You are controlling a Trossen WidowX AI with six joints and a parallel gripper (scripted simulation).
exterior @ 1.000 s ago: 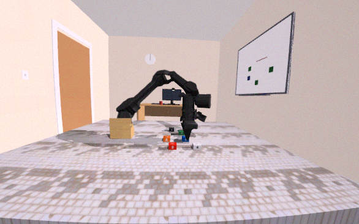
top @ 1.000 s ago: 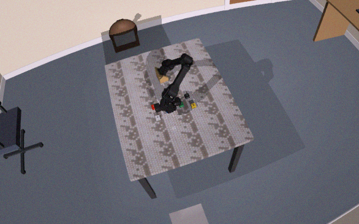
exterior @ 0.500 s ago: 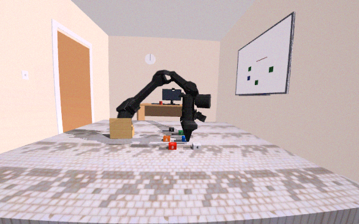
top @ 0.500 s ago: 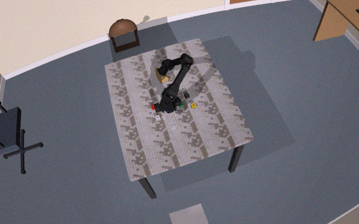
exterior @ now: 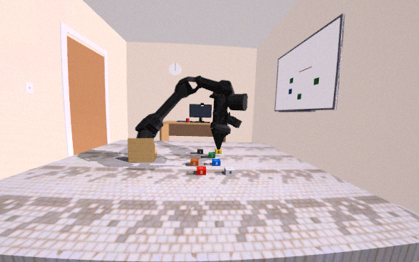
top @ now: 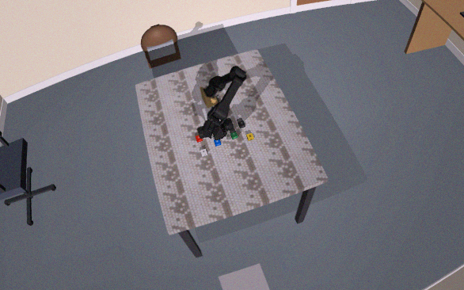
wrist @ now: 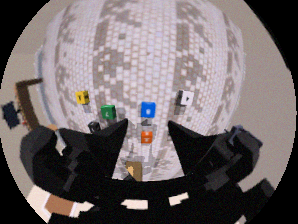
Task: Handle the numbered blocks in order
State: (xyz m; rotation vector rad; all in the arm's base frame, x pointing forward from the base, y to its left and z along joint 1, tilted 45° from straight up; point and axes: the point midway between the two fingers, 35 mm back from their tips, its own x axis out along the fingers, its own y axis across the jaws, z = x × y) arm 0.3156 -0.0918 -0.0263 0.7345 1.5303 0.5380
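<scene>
The yellow block is 50 mm ahead of my gripper tip, 180 mm to the left of it and 60 mm below it. The rest, counted from my gripper tip: orange block (90 mm behind, 10 mm to the left, 60 mm below); then white block (20 mm ahead, 100 mm to the right, 60 mm below); then blue block (60 mm below).
</scene>
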